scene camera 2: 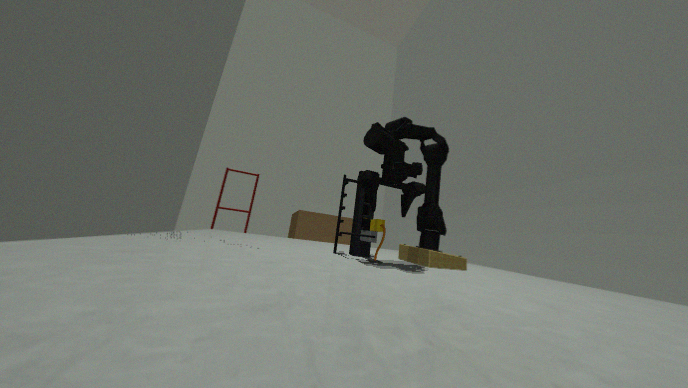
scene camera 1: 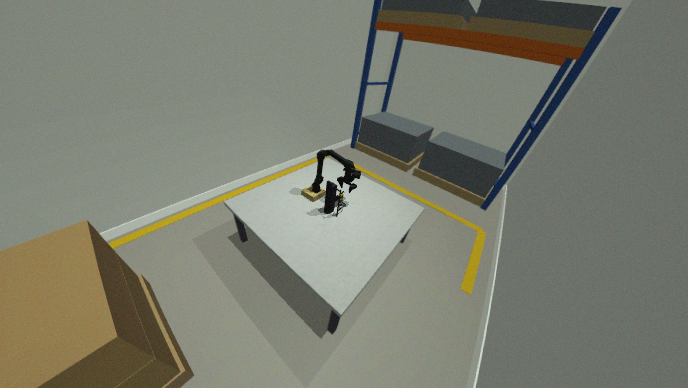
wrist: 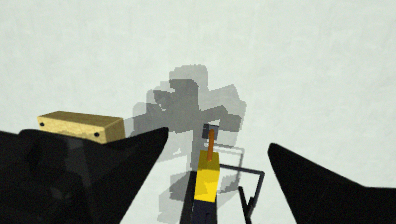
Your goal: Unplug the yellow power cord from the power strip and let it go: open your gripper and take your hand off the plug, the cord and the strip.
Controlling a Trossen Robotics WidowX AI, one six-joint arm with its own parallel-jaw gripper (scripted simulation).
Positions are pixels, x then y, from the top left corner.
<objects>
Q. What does the gripper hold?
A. Nothing.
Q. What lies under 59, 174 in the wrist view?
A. The gripper.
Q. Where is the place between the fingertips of the gripper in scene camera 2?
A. At 388, 214
</objects>
